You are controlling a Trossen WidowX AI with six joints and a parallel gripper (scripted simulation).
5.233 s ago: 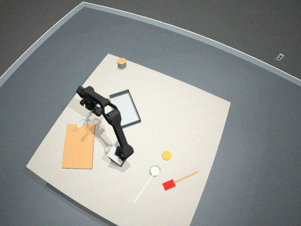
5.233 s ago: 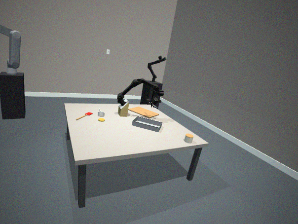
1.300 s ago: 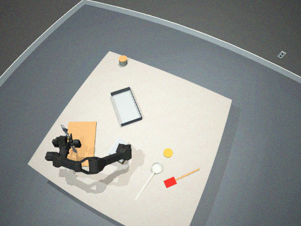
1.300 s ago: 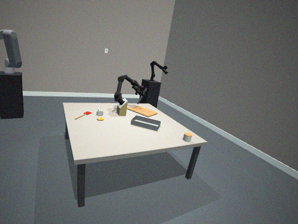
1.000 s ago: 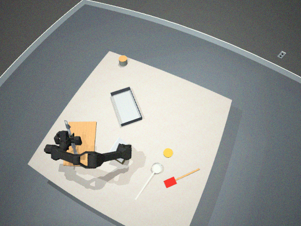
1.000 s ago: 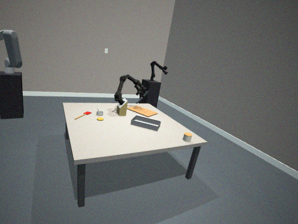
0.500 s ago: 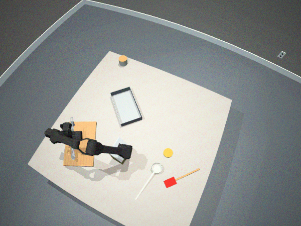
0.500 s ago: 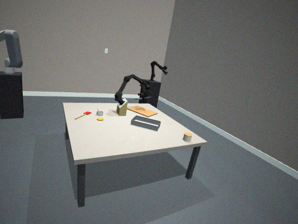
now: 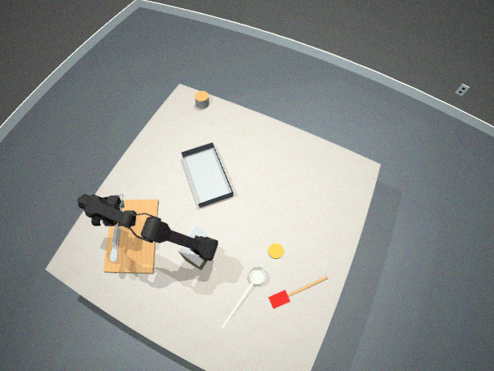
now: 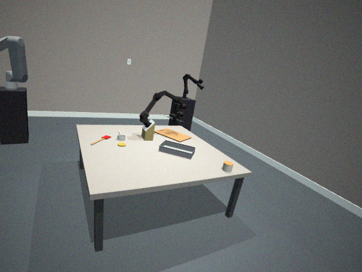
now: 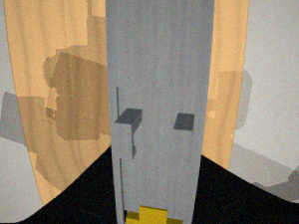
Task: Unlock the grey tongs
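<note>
The wooden board lies 150 mm below my gripper tip. From my gripper tip the other things lie so: roasting tin (420 mm ahead, 210 mm to the right, 130 mm below); then yellow lock piece (40 mm above); then yellow disc (660 mm to the right, 170 mm ahead, 150 mm below).
</note>
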